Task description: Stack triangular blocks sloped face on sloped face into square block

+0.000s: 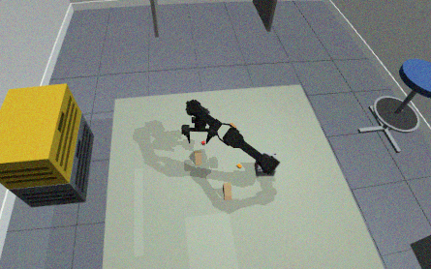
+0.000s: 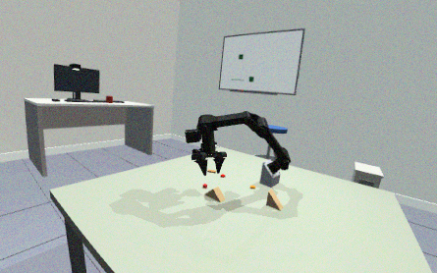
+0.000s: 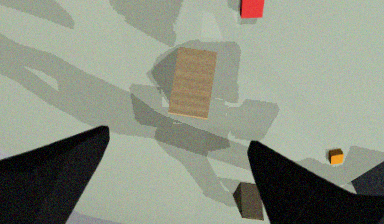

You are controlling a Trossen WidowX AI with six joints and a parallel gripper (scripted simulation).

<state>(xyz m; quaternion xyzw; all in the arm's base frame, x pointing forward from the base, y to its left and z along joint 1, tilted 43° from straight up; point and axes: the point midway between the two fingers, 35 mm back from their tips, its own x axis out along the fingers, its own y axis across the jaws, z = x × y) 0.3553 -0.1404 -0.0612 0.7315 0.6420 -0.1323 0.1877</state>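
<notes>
Now: gripper tip 8 cm above the tan wooden triangular block and 3 cm to the right of it. The rest, counted from my gripper tip: red cube (9 cm below, 6 cm to the right, 3 cm behind); orange cube (23 cm behind, 10 cm to the left, 10 cm below).
</notes>
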